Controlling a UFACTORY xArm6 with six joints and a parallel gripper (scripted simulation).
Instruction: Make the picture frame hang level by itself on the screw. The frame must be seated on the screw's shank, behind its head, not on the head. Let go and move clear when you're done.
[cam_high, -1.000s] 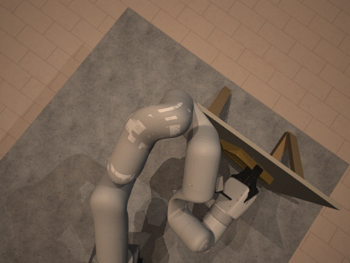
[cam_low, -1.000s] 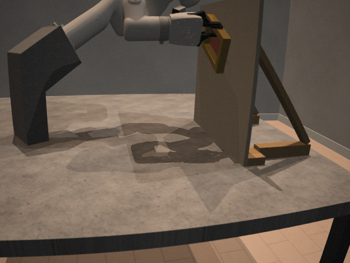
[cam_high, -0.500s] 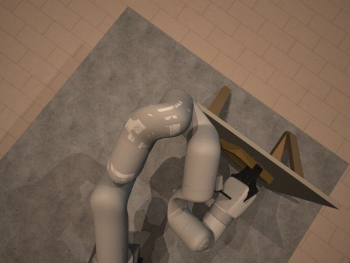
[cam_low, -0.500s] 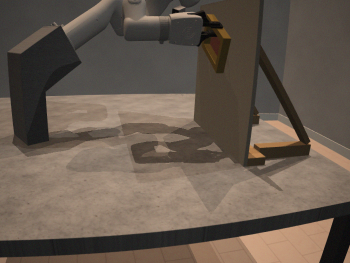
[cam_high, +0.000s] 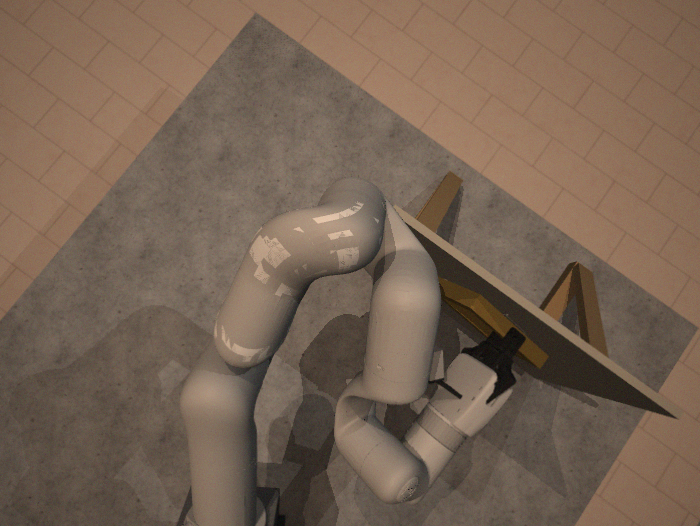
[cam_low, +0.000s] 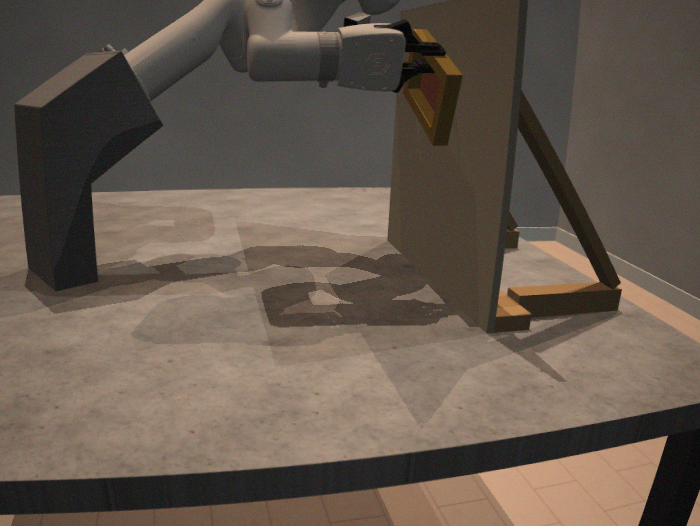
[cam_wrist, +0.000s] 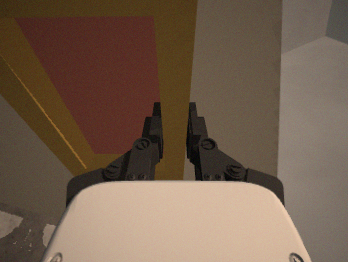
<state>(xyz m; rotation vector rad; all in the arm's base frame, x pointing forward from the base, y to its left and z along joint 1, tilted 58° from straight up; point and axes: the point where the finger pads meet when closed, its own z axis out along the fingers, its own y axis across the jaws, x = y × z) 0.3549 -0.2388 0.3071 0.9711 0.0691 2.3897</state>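
Right now my hand is 1 cm short of the picture frame, 4 cm to the right of it and 4 cm above it. Round my hand: wall panel (3 cm ahead, 4 cm to the left, 14 cm below).
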